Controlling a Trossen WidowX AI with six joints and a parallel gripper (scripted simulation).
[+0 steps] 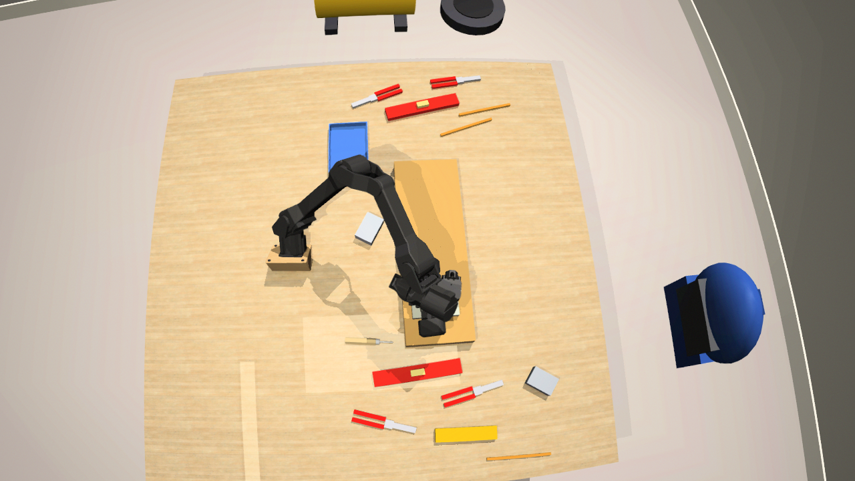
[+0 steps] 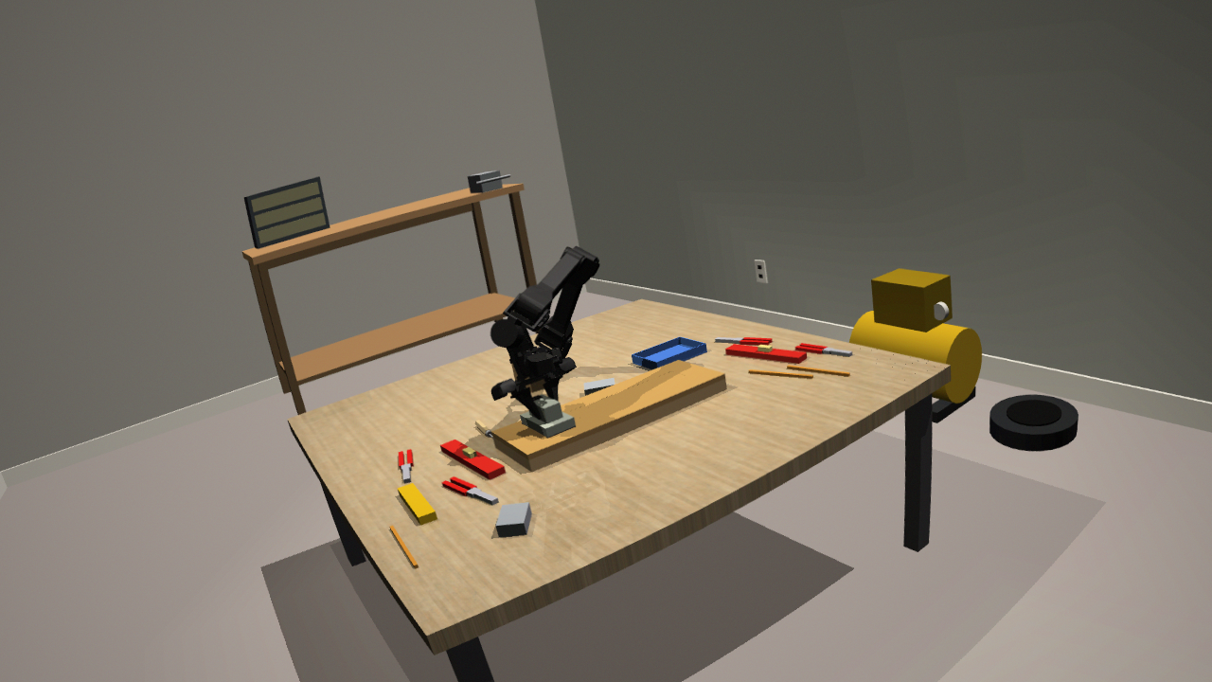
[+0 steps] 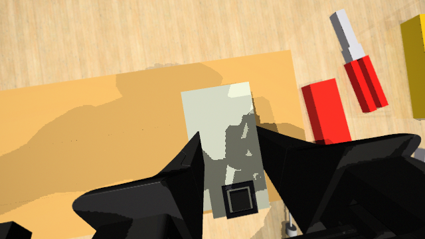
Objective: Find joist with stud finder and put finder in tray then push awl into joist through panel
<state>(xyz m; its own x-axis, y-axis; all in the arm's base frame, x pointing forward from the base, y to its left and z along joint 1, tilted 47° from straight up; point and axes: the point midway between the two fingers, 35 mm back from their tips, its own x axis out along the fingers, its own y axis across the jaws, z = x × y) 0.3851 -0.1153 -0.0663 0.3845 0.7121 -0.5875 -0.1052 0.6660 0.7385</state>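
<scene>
Right now the blue tray is 460 mm to the left of my gripper tip, 270 mm behind it and 50 mm below it. The rest, counted from my gripper tip: yellow block: 340 mm to the right, 80 mm ahead, 60 mm below; then awl: 170 mm behind, 100 mm to the right, 60 mm below; then stud finder: 30 mm behind, 20 mm above.
</scene>
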